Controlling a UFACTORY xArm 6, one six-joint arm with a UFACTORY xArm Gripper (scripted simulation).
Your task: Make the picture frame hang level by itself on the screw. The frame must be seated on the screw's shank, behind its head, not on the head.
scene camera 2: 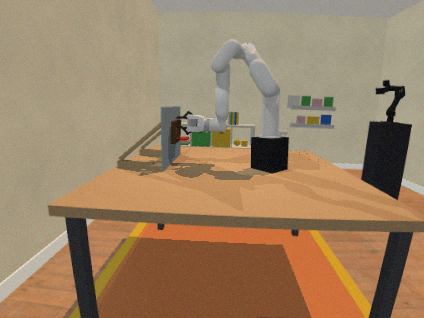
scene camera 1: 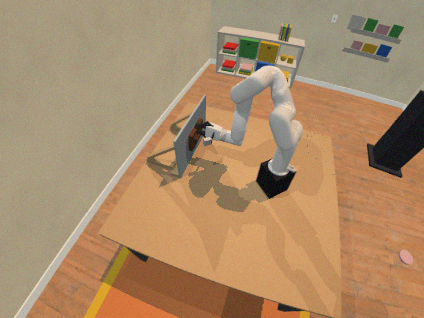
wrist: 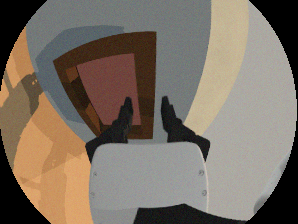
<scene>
same spot on grey upright board: (scene camera 1: 181,144) = (scene camera 2: 166,122)
</scene>
